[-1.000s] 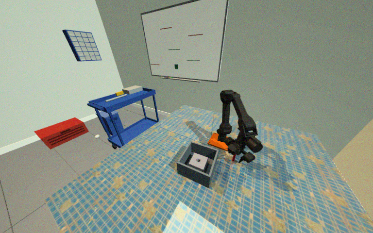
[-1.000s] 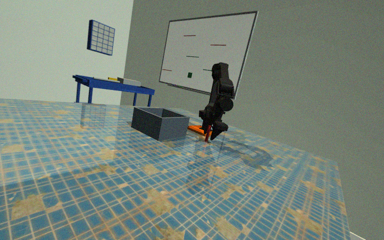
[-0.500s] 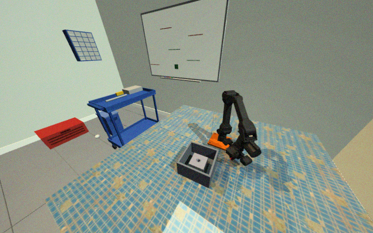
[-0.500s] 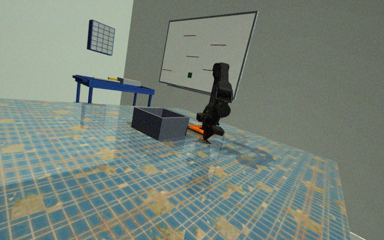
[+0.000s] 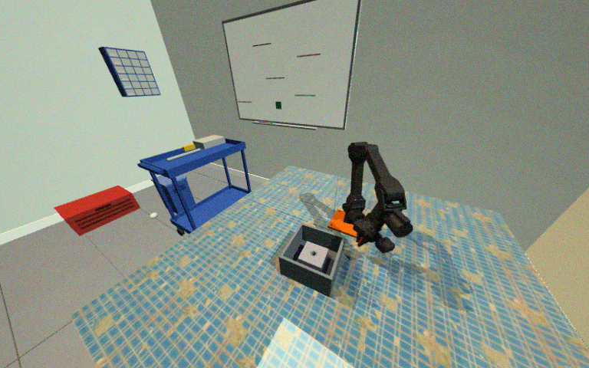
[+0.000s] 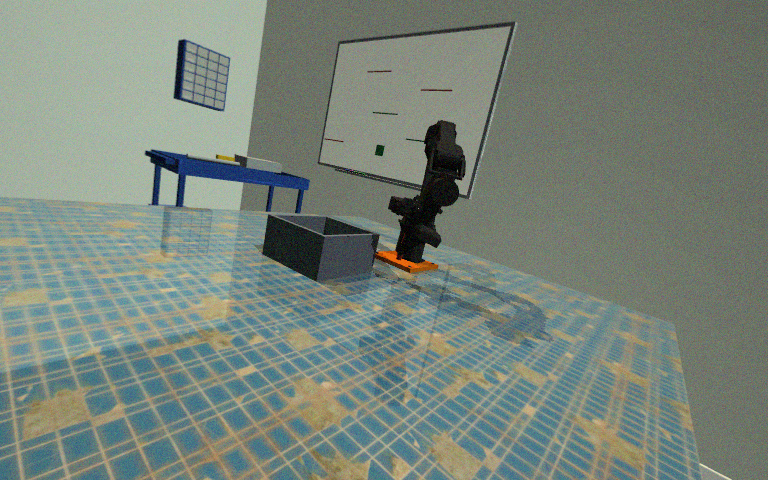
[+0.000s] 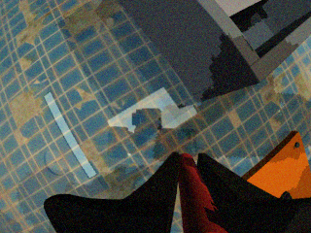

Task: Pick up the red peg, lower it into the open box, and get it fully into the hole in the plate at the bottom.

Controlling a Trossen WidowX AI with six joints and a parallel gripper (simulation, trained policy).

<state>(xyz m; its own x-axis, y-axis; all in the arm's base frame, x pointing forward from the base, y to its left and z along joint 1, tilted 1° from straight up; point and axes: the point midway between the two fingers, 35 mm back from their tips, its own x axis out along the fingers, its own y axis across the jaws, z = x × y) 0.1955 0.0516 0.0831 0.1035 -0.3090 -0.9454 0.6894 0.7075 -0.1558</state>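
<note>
My gripper tip is now 100 mm short of the light grey plate, 160 mm to the left of it and 20 mm above it. Round my gripper tip: red peg: 10 mm to the left, 20 mm above; then grey box: 100 mm ahead, 160 mm to the right, 40 mm below.
</note>
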